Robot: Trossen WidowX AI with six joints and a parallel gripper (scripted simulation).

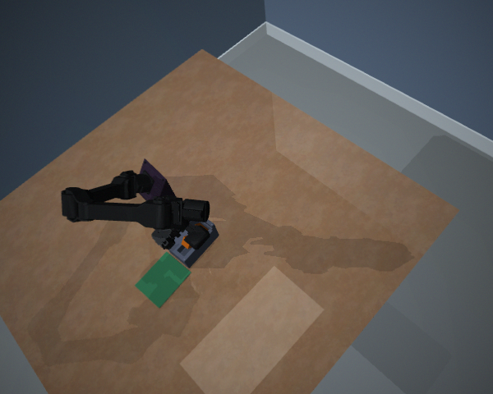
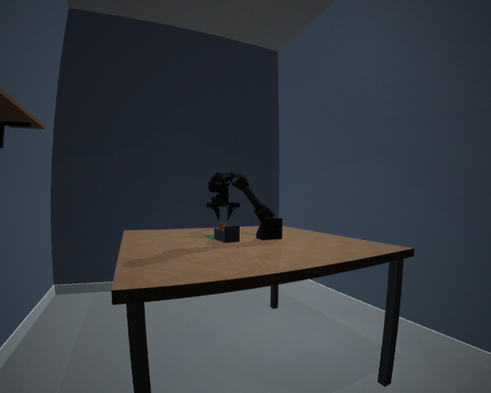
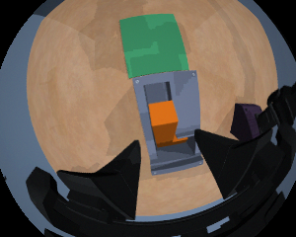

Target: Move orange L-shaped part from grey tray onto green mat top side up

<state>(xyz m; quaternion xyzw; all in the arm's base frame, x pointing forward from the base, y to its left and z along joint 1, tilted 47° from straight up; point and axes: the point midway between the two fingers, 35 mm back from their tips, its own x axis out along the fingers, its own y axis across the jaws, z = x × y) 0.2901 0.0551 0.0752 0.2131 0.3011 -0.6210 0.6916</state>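
Now: the orange L-shaped part 70 mm below my gripper tip, 30 mm to the left of it and 20 mm behind it. From my gripper tip the other things lie so: green mat 150 mm to the right, 130 mm below, 10 mm ahead.
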